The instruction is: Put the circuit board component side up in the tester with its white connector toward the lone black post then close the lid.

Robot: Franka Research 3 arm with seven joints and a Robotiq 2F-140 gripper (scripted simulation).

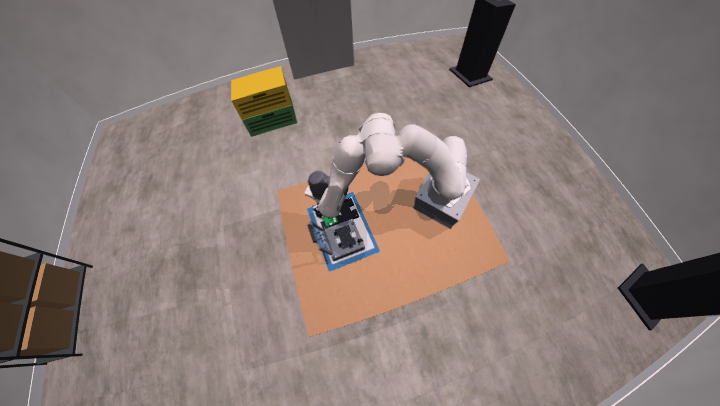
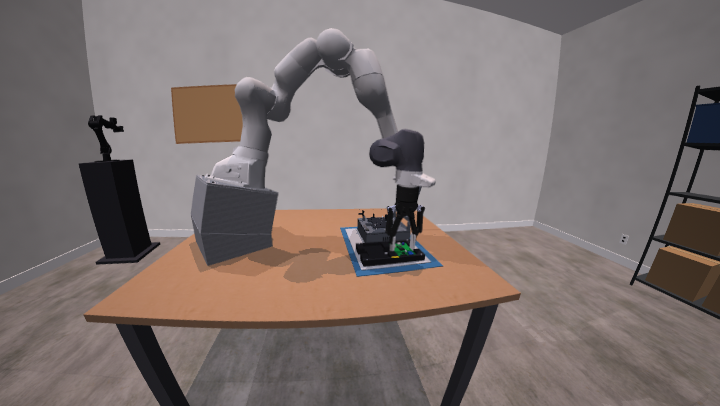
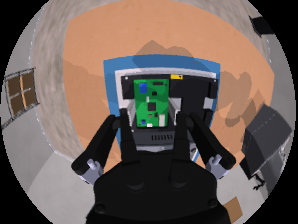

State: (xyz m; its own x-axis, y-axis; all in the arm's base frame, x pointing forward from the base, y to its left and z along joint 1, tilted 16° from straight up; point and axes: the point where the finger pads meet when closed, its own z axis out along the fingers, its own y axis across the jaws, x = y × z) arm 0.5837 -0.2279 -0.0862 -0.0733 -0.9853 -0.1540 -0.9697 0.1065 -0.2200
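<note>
Now: the green circuit board 20 mm below my hand. From my hand the other things lie so: tester lid 160 mm to the left, 140 mm above, 100 mm ahead.
</note>
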